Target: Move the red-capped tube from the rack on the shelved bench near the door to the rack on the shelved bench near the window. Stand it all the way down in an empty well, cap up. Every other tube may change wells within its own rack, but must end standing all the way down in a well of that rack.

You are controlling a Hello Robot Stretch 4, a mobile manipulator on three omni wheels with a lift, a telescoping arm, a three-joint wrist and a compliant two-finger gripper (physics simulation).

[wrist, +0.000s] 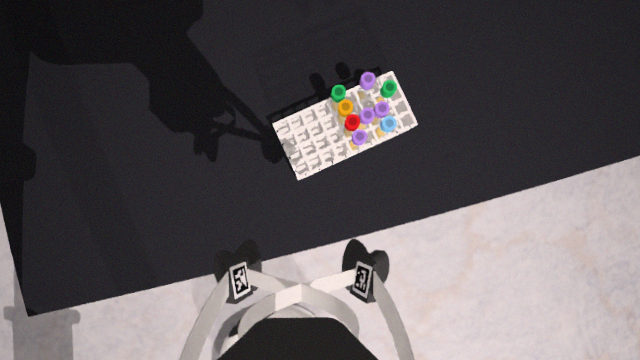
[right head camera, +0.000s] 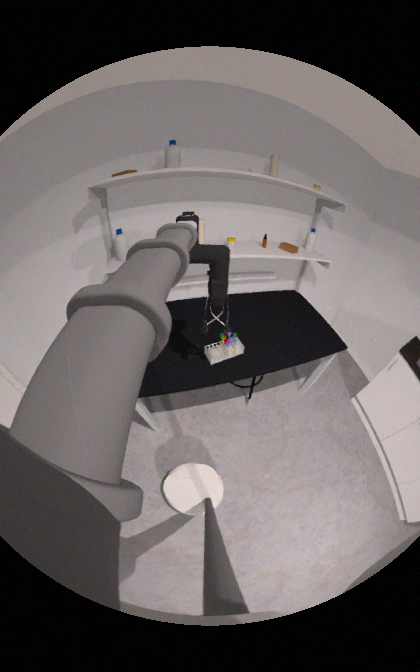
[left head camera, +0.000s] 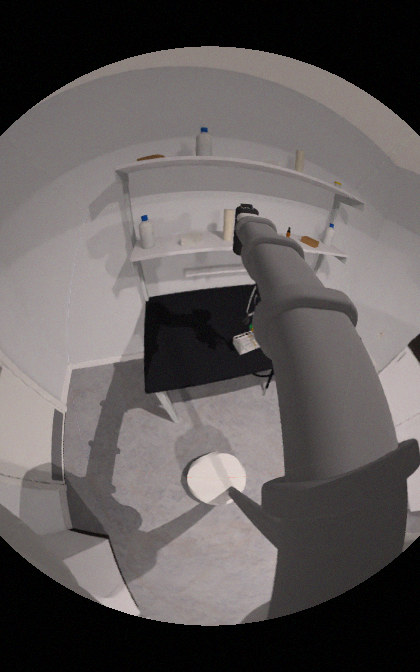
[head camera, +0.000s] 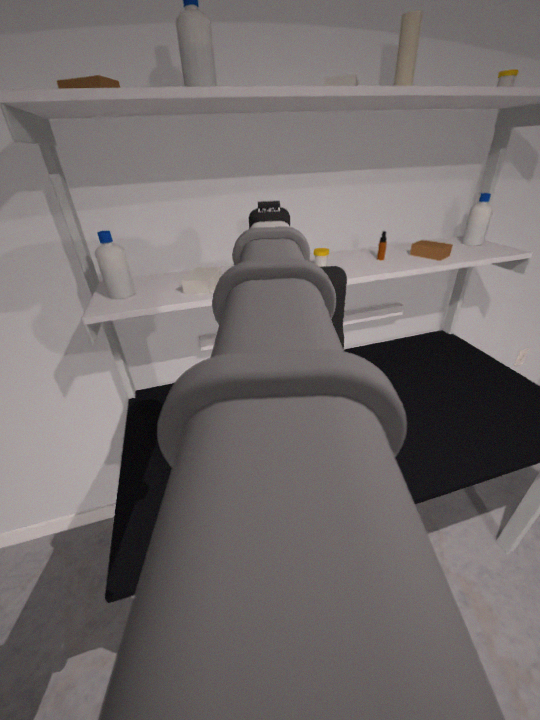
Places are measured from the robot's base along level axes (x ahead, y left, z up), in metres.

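Where they show: gripper, fingertip midpoint: (wrist: 302, 259) (right head camera: 214, 332); robot's base, origin of the base link: (right head camera: 194, 487) (left head camera: 215, 476).
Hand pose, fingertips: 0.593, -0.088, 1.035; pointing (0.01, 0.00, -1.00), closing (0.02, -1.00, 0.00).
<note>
Each offset is from my fingertips to the centre of the thing, as dx, dy, dz. Level surfaces: height alone.
The white rack {+0.149, -0.059, -0.272} (left head camera: 245, 345) (right head camera: 216, 356) (wrist: 318, 134) lies on the black bench top. The red-capped tube {+0.140, -0.062, -0.237} (right head camera: 225, 341) (wrist: 352, 122) stands in it, cap up. An orange-capped tube {+0.159, -0.053, -0.237} (wrist: 345, 107) and purple-capped tubes {+0.120, -0.072, -0.237} (wrist: 359, 137) {+0.149, -0.082, -0.237} (wrist: 367, 115) are close around it. Wells on its left side are empty. Green-capped tubes {+0.178, -0.043, -0.237} (wrist: 338, 92) {+0.187, -0.111, -0.237} (wrist: 389, 88), a light-blue-capped tube {+0.139, -0.110, -0.237} (wrist: 388, 123) and more purple-capped tubes {+0.197, -0.082, -0.237} (wrist: 368, 80) {+0.159, -0.101, -0.237} (wrist: 382, 108) stand in the same rack. My gripper (right head camera: 217, 328) (wrist: 302, 259) is open and empty, above the bench. In the wrist view it appears below the rack. A second rack does not show.
The black bench top {dz -0.301} (head camera: 459, 401) (left head camera: 175, 365) (right head camera: 285, 325) (wrist: 490, 110) lies under two wall shelves (head camera: 156, 299) (head camera: 279, 100) with bottles and boxes. The arm (head camera: 279, 523) (right head camera: 85, 380) crosses the head views. A round white stool (left head camera: 216, 477) (right head camera: 185, 487) stands before the bench. White cabinets (right head camera: 395, 425) are at right.
</note>
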